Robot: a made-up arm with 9 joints. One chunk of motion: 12 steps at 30 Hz.
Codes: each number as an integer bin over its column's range. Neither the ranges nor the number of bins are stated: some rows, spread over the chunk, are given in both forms.
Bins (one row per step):
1: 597 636 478 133 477 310
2: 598 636 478 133 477 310
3: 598 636 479 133 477 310
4: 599 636 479 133 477 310
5: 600 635 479 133 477 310
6: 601 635 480 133 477 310
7: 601 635 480 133 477 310
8: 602 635 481 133 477 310
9: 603 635 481 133 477 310
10: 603 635 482 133 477 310
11: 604 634 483 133 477 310
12: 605 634 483 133 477 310
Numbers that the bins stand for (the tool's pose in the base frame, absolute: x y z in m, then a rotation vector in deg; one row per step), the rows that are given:
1: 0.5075 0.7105 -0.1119 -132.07 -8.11 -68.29
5: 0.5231 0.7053 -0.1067 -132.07 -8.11 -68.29
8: 0.5335 0.7053 -0.0963 -132.07 -8.11 -68.29
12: 0.5491 0.7001 -0.0859 -132.07 -8.11 -68.29
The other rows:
2: 0.5127 0.7105 -0.1119 -132.07 -8.11 -68.29
3: 0.5127 0.7105 -0.1067 -132.07 -8.11 -68.29
4: 0.5179 0.7105 -0.1067 -132.07 -8.11 -68.29
6: 0.5283 0.7053 -0.1015 -132.07 -8.11 -68.29
7: 0.5283 0.7053 -0.1015 -132.07 -8.11 -68.29
9: 0.5387 0.7053 -0.0963 -132.07 -8.11 -68.29
10: 0.5387 0.7053 -0.0911 -132.07 -8.11 -68.29
11: 0.5439 0.7001 -0.0859 -132.07 -8.11 -68.29

